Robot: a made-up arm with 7 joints. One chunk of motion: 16 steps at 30 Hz.
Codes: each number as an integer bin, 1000 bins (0 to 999) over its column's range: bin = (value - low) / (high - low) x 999, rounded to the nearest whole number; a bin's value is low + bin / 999 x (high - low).
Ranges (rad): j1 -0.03..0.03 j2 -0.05..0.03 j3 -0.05..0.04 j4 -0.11..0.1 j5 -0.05..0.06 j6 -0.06..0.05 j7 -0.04..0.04
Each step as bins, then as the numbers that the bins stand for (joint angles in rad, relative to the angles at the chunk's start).
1 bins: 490 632 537 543 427 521 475
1 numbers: -0.0006 0.0006 -0.0016 0.0041 -0.0030 -0.0026 -0.0020
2 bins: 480 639 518 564 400 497 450
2 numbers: -0.0012 0.0012 -0.0033 0.0086 -0.0060 -0.0053 -0.0040
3 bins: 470 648 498 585 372 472 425
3 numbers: -0.0018 0.0019 -0.0051 0.0130 -0.0090 -0.0080 -0.0060
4 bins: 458 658 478 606 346 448 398
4 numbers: -0.0025 0.0027 -0.0069 0.0174 -0.0119 -0.0107 -0.0081
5 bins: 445 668 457 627 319 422 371
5 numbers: -0.0033 0.0035 -0.0088 0.0218 -0.0149 -0.0135 -0.0103
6 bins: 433 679 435 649 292 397 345
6 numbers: -0.0040 0.0044 -0.0108 0.0264 -0.0178 -0.0163 -0.0124
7 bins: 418 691 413 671 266 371 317
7 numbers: -0.0049 0.0053 -0.0128 0.0311 -0.0207 -0.0191 -0.0146
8 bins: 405 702 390 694 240 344 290
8 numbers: -0.0057 0.0062 -0.0149 0.0359 -0.0236 -0.0221 -0.0168
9 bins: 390 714 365 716 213 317 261
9 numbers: -0.0066 0.0072 -0.0171 0.0405 -0.0265 -0.0251 -0.0191
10 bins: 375 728 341 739 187 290 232
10 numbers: -0.0075 0.0083 -0.0193 0.0453 -0.0294 -0.0281 -0.0214
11 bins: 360 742 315 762 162 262 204
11 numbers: -0.0084 0.0094 -0.0216 0.0502 -0.0322 -0.0312 -0.0237
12 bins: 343 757 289 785 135 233 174
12 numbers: -0.0094 0.0106 -0.0240 0.0550 -0.0351 -0.0343 -0.0261
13 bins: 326 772 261 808 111 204 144
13 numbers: -0.0104 0.0118 -0.0265 0.0598 -0.0378 -0.0375 -0.0285
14 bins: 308 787 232 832 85 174 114
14 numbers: -0.0115 0.0130 -0.0291 0.0649 -0.0406 -0.0408 -0.0309
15 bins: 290 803 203 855 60 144 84
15 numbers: -0.0126 0.0143 -0.0317 0.0697 -0.0434 -0.0441 -0.0333
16 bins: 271 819 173 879 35 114 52
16 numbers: -0.0137 0.0156 -0.0344 0.0748 -0.0461 -0.0474 -0.0358
